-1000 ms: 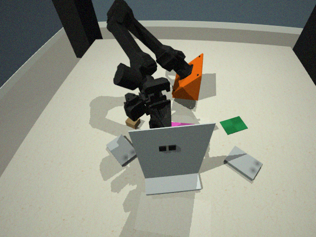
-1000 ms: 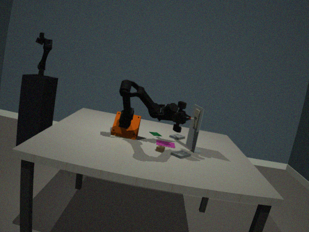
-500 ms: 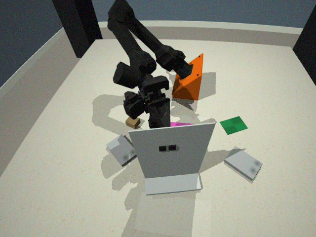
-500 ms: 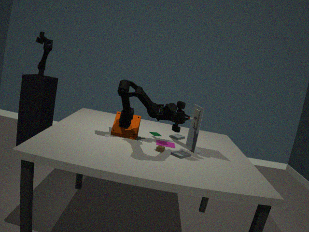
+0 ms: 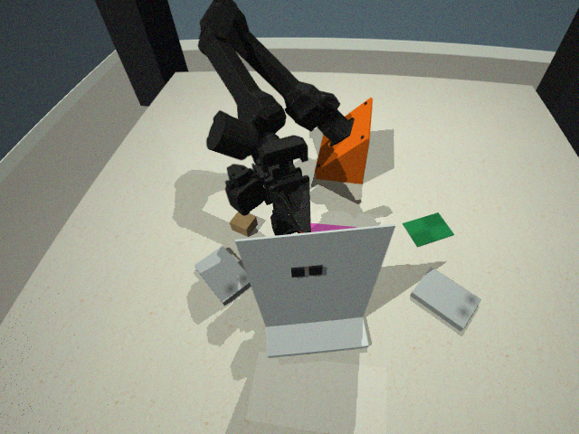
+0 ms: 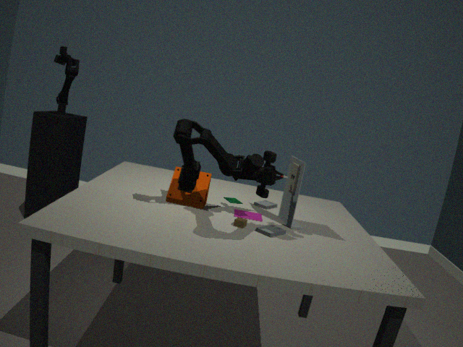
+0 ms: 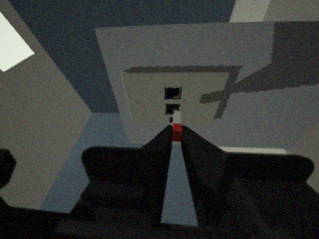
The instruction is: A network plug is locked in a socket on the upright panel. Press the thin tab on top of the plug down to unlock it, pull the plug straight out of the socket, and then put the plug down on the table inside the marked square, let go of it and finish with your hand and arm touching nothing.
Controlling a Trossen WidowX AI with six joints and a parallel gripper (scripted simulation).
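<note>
The magenta square is 110 mm behind my gripper tip, 10 mm to the left of it and 200 mm below it. Round my gripper tip: network plug: 10 mm ahead; socket panel: 60 mm ahead, 20 mm to the left, 70 mm below.
</note>
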